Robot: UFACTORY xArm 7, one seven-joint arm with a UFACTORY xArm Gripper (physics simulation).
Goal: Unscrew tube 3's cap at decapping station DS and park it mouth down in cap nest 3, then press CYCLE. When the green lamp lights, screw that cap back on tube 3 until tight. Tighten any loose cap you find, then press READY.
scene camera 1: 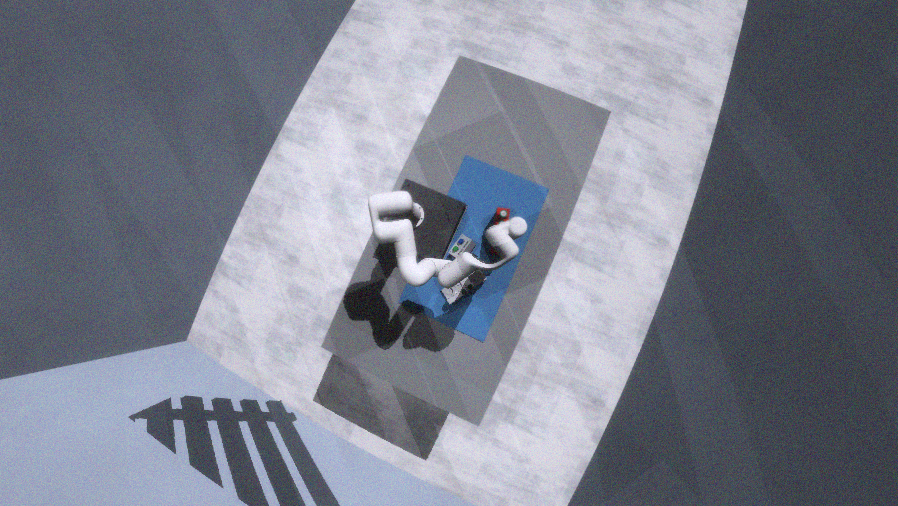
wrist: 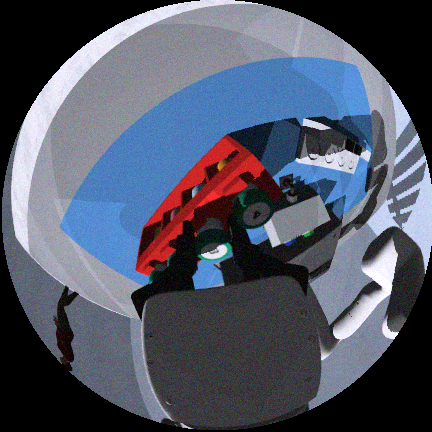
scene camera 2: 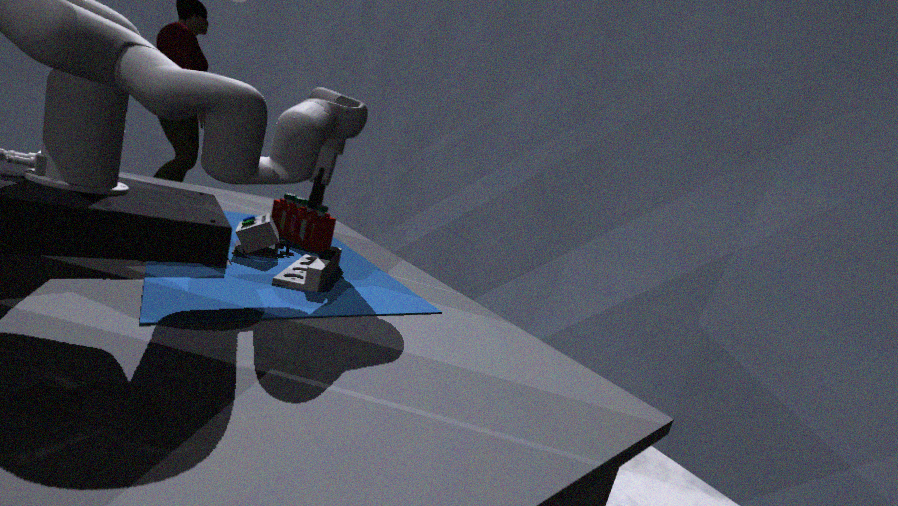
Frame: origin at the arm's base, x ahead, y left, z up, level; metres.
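Where they show: gripper, fingertip midpoint: (wrist: pixel 209 227) (scene camera 2: pixel 313 208); arm's base, link origin: (scene camera 1: pixel 411 215) (scene camera 2: pixel 80 184).
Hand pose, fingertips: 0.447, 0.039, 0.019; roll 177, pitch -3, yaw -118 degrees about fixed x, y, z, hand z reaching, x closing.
Observation:
Each offset is from my fingertips to the top centre of the thing, as dx, dy, dz. Level surfaces: height alone.
My gripper (scene camera 2: pixel 317 199) (wrist: pixel 209 227) points down at the red tube rack @[-0.014, +0.031, -0.002] (scene camera 2: pixel 323 235) (wrist: pixel 205 162). In the wrist view its black fingers are shut on the sides of tube 3's green-rimmed, white-topped cap @[-0.009, +0.006, +0.021] (wrist: pixel 215 250). Whether that cap is loose from its tube cannot be told. Tube 4's cap @[+0.002, -0.045, +0.018] (wrist: pixel 255 212) is beside the right finger, nearer the rack's end. More green caps (wrist: pixel 159 275) are partly hidden behind the left finger. The control box @[-0.162, -0.104, -0.021] (scene camera 1: pixel 466 246) (scene camera 2: pixel 257 237) (wrist: pixel 300 220) carries a blue button @[-0.177, -0.076, -0.030] (scene camera 1: pixel 461 241) (wrist: pixel 291 243) and a green one @[-0.189, -0.120, -0.030] (scene camera 1: pixel 454 249) (wrist: pixel 308 233).
A pale block with round recesses @[-0.095, -0.269, -0.051] (scene camera 1: pixel 453 295) (scene camera 2: pixel 317 276) stands on the blue mat @[dz -0.105] (scene camera 1: pixel 496 179) (scene camera 2: pixel 389 298) (wrist: pixel 150 130). A small black fixture (scene camera 2: pixel 284 250) (wrist: pixel 287 182) stands between rack and control box. The dark pedestal (scene camera 1: pixel 433 216) (scene camera 2: pixel 113 229) bears the arm's base. A person (scene camera 2: pixel 180 47) stands beyond the table.

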